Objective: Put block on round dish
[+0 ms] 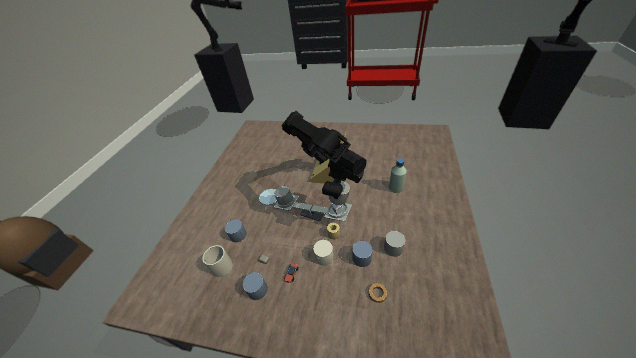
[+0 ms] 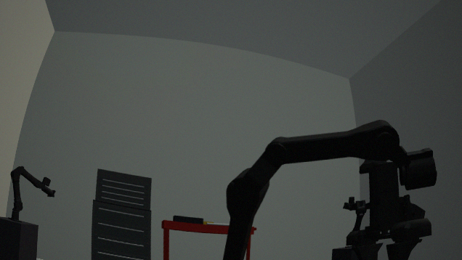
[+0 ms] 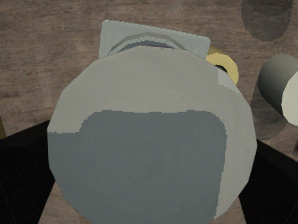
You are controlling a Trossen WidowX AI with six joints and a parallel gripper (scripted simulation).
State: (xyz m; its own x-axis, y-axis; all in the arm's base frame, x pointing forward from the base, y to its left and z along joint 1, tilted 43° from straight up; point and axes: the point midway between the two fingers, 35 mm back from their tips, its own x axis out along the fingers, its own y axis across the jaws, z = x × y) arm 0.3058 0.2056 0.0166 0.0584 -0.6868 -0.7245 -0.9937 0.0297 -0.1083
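My gripper tip is 100 mm above the grey block and 10 mm to the left of it. The rest, counted from my gripper tip: green bottle: 240 mm behind, 210 mm to the left, 70 mm below; small balance: 160 mm below, 130 mm to the right, 20 mm behind; grey cup: 20 mm to the left.
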